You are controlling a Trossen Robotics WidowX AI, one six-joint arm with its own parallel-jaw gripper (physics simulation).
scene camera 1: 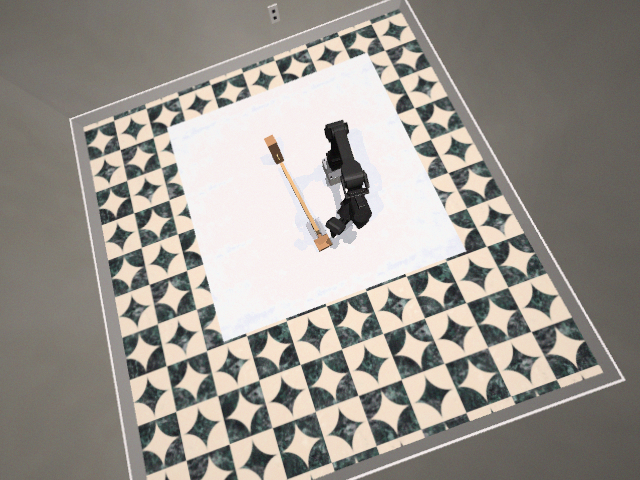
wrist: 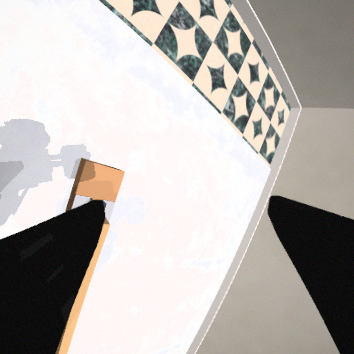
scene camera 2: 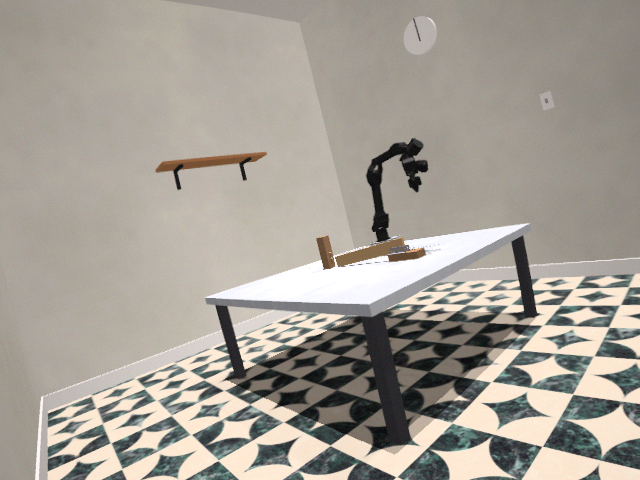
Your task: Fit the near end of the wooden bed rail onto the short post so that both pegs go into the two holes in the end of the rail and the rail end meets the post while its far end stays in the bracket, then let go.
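Seen in the pictures: gripper, between the fingertips: (wrist: 187, 206) (scene camera 2: 415, 186); arm's base, origin of its link: (scene camera 1: 335, 164) (scene camera 2: 383, 240).
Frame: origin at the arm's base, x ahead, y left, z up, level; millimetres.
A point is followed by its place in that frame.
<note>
The wooden bed rail (scene camera 1: 299, 198) @(x 239, y 113, z 3 mm) (scene camera 2: 368, 252) @(x 246, y 107, z -23 mm) (wrist: 85, 295) @(x 236, y 166, z 9 mm) stands on its narrow edge. Its near end is beside the short post (scene camera 1: 276, 153) @(x 275, y -162, z 18 mm) (scene camera 2: 325, 252) @(x 300, y -165, z 14 mm), with a narrow gap showing in scene camera 2. The post stands upright; a small peg detail shows on its rail-facing side. The rail's far end is at the pale grey bracket (scene camera 1: 312, 226) @(x 219, y 283, z 20 mm) (scene camera 2: 399, 249) @(x 221, y 294, z -30 mm), beside a low wooden block (scene camera 1: 323, 242) @(x 199, y 363, z -44 mm) (scene camera 2: 408, 254) @(x 241, y 352, z -54 mm) (wrist: 100, 180) @(x 199, y 363, z -44 mm). My gripper (scene camera 2: 415, 187) @(x 132, y 395, z 241 mm) (wrist: 187, 206) @(x 132, y 395, z 241 mm) is open and empty, high above the table near the bracket end. A finger hides part of the bracket and rail in the wrist view.
The white table (scene camera 1: 248, 289) @(x 649, y 457, z -80 mm) (scene camera 2: 299, 289) @(x 693, y 96, z -80 mm) (wrist: 175, 260) @(x 523, y 219, z -80 mm) carries these parts. The black arm (scene camera 1: 343, 149) @(x 41, y 192, z 456 mm) (scene camera 2: 377, 198) @(x 29, y 53, z 236 mm) rises from its base beside the rail. A wall shelf (scene camera 2: 211, 162) and a clock (scene camera 2: 420, 35) are on the walls, away from the table.
</note>
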